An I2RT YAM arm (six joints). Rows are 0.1 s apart.
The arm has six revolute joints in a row. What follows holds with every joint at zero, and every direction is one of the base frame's. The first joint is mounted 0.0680 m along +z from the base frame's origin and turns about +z. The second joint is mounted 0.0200 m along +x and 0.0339 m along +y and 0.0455 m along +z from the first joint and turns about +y. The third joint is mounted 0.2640 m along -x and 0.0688 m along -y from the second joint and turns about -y. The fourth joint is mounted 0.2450 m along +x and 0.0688 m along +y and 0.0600 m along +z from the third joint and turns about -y. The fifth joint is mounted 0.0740 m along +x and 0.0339 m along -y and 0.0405 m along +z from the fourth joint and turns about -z. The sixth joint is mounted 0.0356 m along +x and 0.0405 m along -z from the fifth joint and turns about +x. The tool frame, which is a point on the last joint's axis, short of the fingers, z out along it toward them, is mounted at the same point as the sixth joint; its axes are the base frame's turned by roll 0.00, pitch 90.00 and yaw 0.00 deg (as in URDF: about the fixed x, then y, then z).
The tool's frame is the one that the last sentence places.
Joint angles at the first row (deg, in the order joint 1, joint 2, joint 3, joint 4, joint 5, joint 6):
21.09 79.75 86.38 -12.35 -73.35 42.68
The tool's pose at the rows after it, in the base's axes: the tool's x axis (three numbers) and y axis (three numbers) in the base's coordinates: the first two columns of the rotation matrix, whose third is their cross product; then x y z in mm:
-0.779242, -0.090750, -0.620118, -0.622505, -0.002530, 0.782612, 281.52, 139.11, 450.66
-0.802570, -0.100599, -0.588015, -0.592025, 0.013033, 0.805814, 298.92, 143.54, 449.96
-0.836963, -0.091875, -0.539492, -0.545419, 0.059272, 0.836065, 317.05, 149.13, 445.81
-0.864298, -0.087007, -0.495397, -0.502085, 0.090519, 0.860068, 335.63, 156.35, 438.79
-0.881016, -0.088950, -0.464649, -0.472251, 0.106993, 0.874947, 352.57, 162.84, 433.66
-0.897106, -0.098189, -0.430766, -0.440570, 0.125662, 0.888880, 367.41, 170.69, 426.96
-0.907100, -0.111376, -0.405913, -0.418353, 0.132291, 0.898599, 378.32, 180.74, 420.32
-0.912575, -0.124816, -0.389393, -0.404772, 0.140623, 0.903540, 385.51, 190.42, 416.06
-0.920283, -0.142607, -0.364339, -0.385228, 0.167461, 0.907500, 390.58, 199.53, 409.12
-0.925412, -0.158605, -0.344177, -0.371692, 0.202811, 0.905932, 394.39, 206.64, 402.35
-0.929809, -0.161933, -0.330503, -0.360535, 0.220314, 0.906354, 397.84, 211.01, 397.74
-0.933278, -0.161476, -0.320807, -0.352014, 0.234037, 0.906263, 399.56, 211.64, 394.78
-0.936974, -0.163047, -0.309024, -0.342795, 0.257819, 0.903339, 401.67, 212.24, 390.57
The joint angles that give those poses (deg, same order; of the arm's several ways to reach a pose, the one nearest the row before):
20.04 84.46 91.81 -18.63 -73.83 40.76
19.73 88.83 96.90 -22.78 -73.99 39.72
19.64 93.29 101.95 -27.52 -72.03 39.17
19.77 97.72 106.16 -30.07 -70.69 39.54
19.84 102.06 110.83 -32.52 -70.22 39.54
20.19 106.43 115.80 -36.11 -69.71 38.85
20.98 109.95 119.47 -37.83 -69.43 38.93
21.86 112.96 123.22 -40.10 -68.93 38.53
22.75 116.10 127.43 -44.97 -67.83 36.48
23.45 119.16 131.90 -50.64 -66.33 33.71
23.82 120.89 134.00 -52.48 -65.48 33.22
23.82 121.64 134.85 -53.74 -64.94 32.75
23.81 122.89 136.54 -56.32 -63.97 31.48

